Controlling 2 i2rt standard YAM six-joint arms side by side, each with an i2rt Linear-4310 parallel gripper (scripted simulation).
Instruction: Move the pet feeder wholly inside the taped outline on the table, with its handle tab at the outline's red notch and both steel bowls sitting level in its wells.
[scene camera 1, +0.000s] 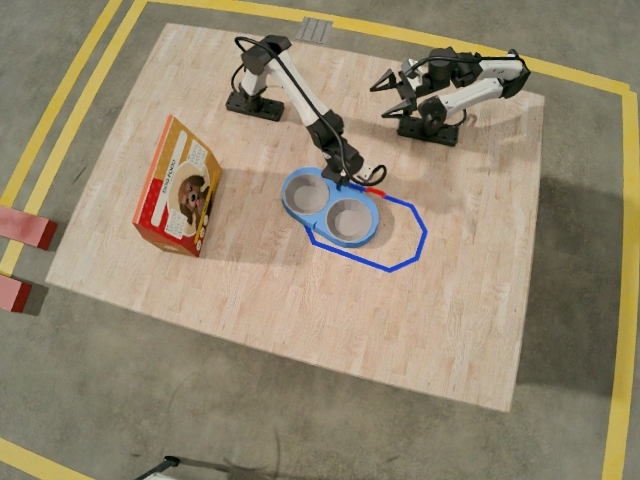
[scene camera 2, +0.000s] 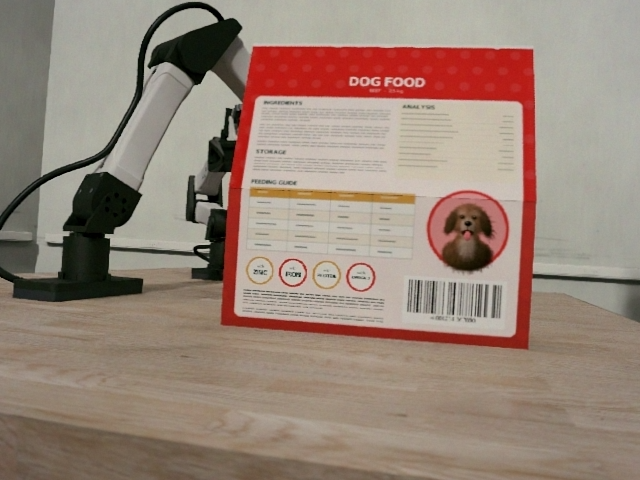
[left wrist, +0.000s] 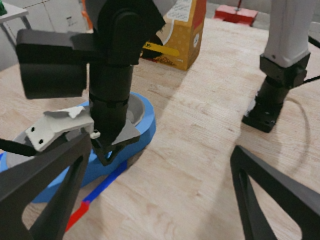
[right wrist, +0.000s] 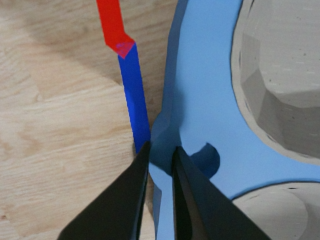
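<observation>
There's a blue pet feeder, the feeder (scene camera 1: 316, 222) and (right wrist: 199, 112), though scene camera 2 does not show it, as it's hidden by a dog food box. The left gripper (scene camera 1: 375, 103) and (left wrist: 162, 146) is visible, and so is the right gripper (right wrist: 161, 148).
</observation>
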